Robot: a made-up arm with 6 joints. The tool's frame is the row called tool.
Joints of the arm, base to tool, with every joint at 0 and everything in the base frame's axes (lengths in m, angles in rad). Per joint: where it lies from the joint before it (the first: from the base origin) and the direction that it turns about. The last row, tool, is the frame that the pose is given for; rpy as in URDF.
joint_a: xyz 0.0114 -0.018 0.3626 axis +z
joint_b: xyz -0.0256 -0.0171 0.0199 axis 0 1 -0.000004
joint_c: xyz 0.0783 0.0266 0.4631 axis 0 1 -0.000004
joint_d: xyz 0.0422 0.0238 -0.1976 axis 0 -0.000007 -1
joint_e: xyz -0.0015 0.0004 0.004 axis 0 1 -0.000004
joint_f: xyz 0.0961 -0.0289 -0.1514 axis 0 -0.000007 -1
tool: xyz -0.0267 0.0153 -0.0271 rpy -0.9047 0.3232 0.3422
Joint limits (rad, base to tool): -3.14..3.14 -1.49..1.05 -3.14..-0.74 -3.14..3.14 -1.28..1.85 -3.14..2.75
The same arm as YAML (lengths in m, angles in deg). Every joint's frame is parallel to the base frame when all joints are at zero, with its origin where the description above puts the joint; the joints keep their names.
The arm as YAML. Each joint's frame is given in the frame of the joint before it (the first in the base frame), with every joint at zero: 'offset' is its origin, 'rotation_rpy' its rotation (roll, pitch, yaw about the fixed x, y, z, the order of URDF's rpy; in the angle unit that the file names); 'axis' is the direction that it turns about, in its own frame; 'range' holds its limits. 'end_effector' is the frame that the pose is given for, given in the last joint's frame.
length_unit: m
angle_unit: deg
chain:
  - id: joint_a
    offset: [0.0114, -0.018, 0.3626]
    rotation_rpy: [0.0, 0.0, 0.0]
    axis: [0.0, 0.0, 1.0]
    range: [-179.91, 179.91]
  - id: joint_b
    offset: [-0.0256, -0.0171, 0.0199]
    rotation_rpy: [0.0, 0.0, 0.0]
    axis: [0.0, 1.0, 0.0]
    range: [-85.37, 60.16]
  - id: joint_c
    offset: [0.0783, 0.0266, 0.4631]
    rotation_rpy: [0.0, 0.0, 0.0]
    axis: [0.0, 1.0, 0.0]
    range: [-179.91, -42.4]
  - id: joint_d
    offset: [0.0422, 0.0238, -0.1976]
    rotation_rpy: [0.0, 0.0, 0.0]
    axis: [0.0, 0.0, -1.0]
    range: [-179.91, 179.91]
  - id: joint_e
    offset: [-0.0015, 0.0004, 0.004]
    rotation_rpy: [0.0, 0.0, 0.0]
    axis: [0.0, 1.0, 0.0]
    range: [-73.34, 106.0]
  - id: joint_f
    offset: [0.0961, -0.0289, -0.1514]
    rotation_rpy: [0.0, 0.0, 0.0]
    axis: [0.0, 0.0, -1.0]
    range: [-179.91, 157.56]
end_effector:
  offset: [-0.0267, 0.0153, -0.0271]
  rotation_rpy: [-51.84, 18.52, 19.61]

